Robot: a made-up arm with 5 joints.
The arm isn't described. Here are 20 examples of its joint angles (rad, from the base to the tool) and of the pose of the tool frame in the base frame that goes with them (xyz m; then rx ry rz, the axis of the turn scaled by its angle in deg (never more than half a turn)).
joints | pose
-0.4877 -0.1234 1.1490 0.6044 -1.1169 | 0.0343 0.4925 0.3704 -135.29 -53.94 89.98
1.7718 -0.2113 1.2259 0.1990 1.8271 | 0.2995 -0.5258 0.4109 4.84 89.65 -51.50
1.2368 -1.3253 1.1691 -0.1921 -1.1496 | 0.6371 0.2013 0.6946 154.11 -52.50 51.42
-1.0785 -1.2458 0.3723 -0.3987 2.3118 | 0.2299 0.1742 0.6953 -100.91 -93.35 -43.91
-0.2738 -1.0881 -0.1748 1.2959 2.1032 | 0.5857 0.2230 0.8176 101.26 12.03 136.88
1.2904 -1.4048 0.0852 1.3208 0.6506 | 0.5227 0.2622 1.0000 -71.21 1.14 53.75
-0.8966 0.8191 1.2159 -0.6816 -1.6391 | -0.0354 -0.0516 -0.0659 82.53 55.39 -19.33
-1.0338 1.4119 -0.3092 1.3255 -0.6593 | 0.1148 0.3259 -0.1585 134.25 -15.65 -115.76
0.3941 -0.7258 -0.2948 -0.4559 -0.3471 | 0.5668 -0.2828 0.2813 -31.02 124.07 47.84
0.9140 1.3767 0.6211 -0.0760 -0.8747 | 0.1803 -0.8151 0.3900 26.42 -91.64 -10.35
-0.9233 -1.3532 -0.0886 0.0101 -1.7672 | 0.8096 0.1839 0.5761 -66.25 5.90 77.56
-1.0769 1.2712 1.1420 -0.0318 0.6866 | 0.1413 -0.2444 -0.0441 110.45 -62.20 -32.76
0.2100 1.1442 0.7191 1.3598 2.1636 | -0.1538 -0.2959 0.0287 -54.95 -168.85 -5.77
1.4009 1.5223 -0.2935 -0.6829 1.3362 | -0.1133 -0.2762 0.5155 50.13 3.94 -150.90
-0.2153 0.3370 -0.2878 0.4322 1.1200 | 0.3246 -0.1050 -0.0715 22.12 132.69 39.29
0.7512 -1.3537 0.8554 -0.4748 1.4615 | 0.4409 -0.1122 0.4104 15.80 80.89 26.88
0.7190 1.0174 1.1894 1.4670 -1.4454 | 0.0592 -0.0381 -0.1054 115.67 -7.93 -116.46
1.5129 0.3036 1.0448 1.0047 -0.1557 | 0.6163 -0.5268 0.1659 107.76 -136.84 -26.47
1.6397 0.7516 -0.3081 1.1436 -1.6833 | 0.7280 -0.5472 0.7127 100.64 -74.36 39.09
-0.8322 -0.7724 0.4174 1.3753 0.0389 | 0.5939 0.3714 0.8085 -13.07 -16.49 111.14
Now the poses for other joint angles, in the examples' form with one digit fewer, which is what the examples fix.
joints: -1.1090 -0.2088 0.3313 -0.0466 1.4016
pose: -0.019 0.171 0.282 -20.7 -140.2 -92.1
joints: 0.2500 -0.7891 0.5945 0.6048 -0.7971
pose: 0.703 0.326 0.598 -121.9 22.4 46.8
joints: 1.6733 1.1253 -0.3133 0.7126 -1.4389
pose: 0.395 -0.781 0.825 56.9 -112.1 35.2
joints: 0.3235 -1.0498 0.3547 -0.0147 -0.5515
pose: 0.777 0.013 0.542 -90.4 70.0 48.3
